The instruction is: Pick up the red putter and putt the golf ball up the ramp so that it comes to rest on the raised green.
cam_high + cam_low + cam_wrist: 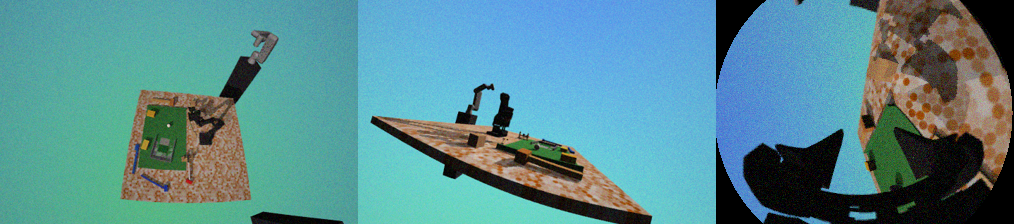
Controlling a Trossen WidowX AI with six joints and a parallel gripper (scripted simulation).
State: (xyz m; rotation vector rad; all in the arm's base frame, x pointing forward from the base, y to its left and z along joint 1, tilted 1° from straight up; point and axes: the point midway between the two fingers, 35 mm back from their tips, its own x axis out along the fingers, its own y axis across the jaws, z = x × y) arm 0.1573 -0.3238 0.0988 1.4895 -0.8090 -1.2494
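My gripper tip is 12 cm short of the red putter, 64 cm to the right of it and 9 cm above it. From my gripper tip the other things lie so: green mat 30 cm ahead, 23 cm to the left, 11 cm below; white golf ball 24 cm ahead, 13 cm to the left, 9 cm below.
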